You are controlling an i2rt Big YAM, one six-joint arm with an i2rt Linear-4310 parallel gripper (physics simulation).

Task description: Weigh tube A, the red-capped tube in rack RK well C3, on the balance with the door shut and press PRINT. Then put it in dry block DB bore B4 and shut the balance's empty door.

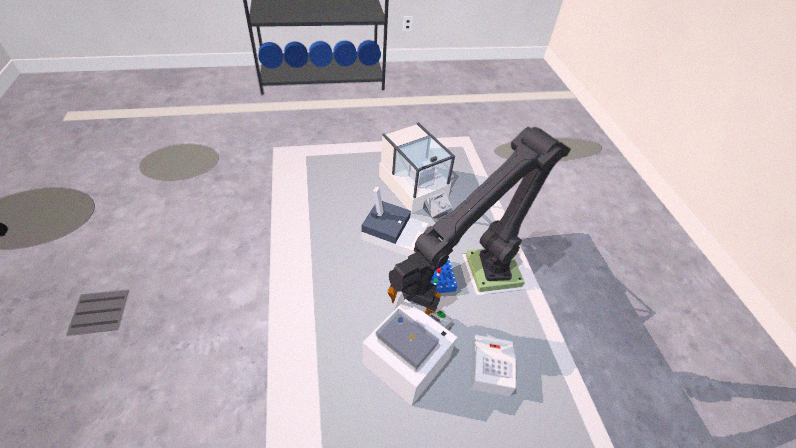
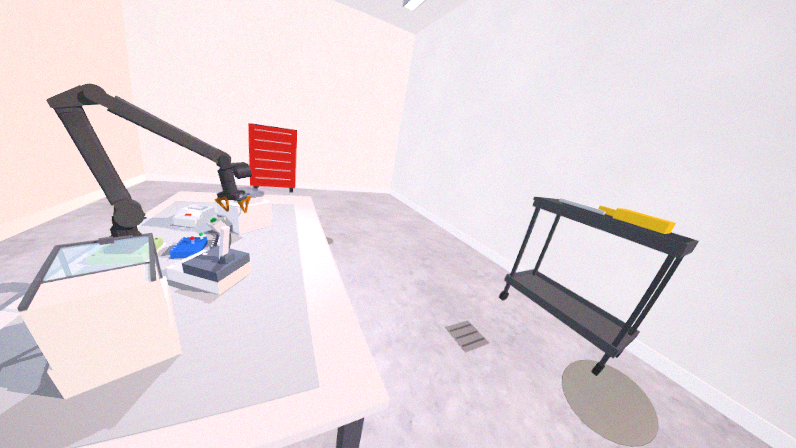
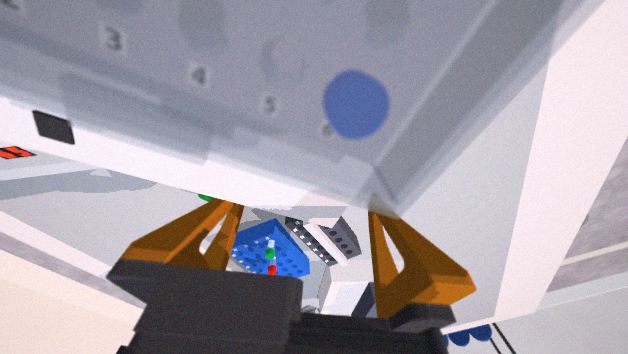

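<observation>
The red-capped tube stands in the blue rack; its well label cannot be read. My gripper is open and empty, above the near edge of the white box with the grey top, apart from the rack. The balance has a glass chamber; how far its door stands open cannot be told. A small white unit with a red display and a grid of round wells looks like the dry block; no bore labels can be read.
The white box holds a blue-capped item and a yellow one. A green-capped tube stands beside the red one. A dark-topped device with a white post stands between rack and balance. Another green item lies near the box.
</observation>
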